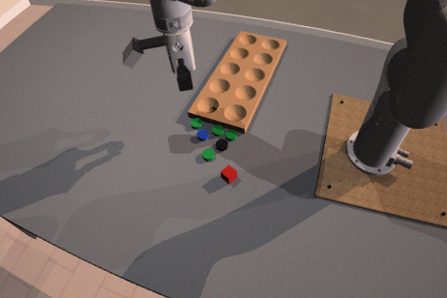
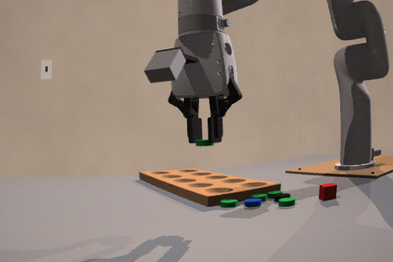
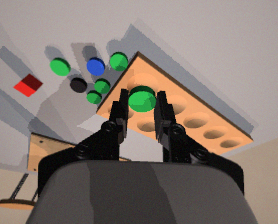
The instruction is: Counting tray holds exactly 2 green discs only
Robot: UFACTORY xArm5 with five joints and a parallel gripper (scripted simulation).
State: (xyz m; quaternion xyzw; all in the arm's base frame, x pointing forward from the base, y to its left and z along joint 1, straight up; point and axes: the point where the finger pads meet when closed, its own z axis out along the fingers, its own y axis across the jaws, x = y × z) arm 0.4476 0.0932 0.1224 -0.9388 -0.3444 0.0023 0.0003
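The black disc lies 120 mm behind my hand, 50 mm to the left of it and 120 mm below it. The rest, counted from my hand: red cube 180 mm behind, 120 mm to the left, 120 mm below; then blue disc 60 mm behind, 40 mm to the left, 120 mm below; then wooden counting tray 50 mm behind, 190 mm to the right, 120 mm below.
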